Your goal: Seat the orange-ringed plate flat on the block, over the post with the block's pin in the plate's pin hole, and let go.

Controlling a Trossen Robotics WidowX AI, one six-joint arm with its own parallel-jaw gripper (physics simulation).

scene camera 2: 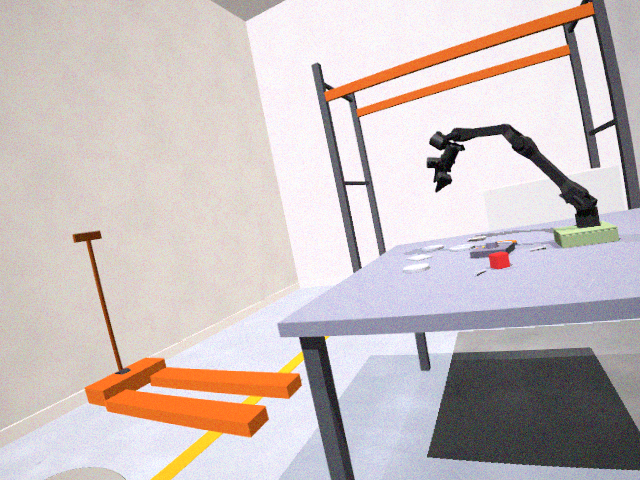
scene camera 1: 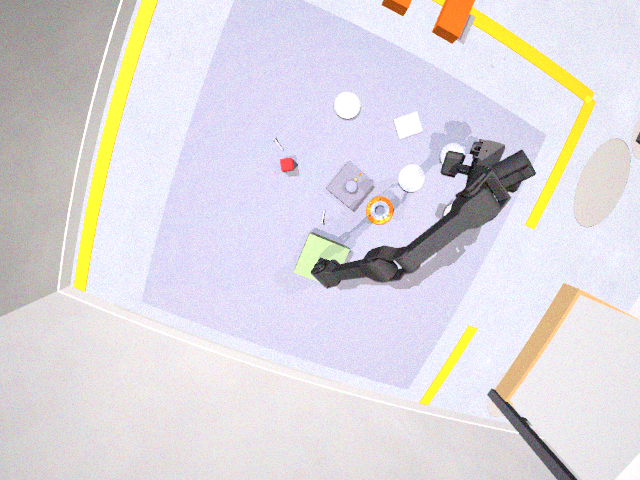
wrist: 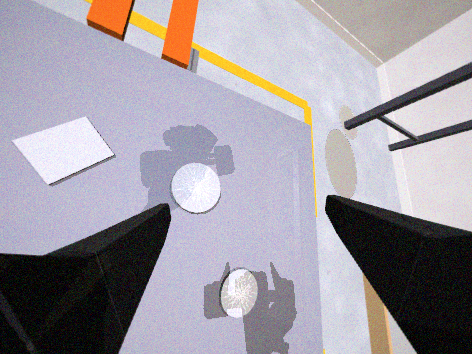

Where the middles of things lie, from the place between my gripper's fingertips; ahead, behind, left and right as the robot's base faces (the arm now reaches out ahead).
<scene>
The white square tile (wrist: 58, 152) lies 70 mm ahead of my hand, 170 mm to the left of it and 280 mm below it.
</scene>
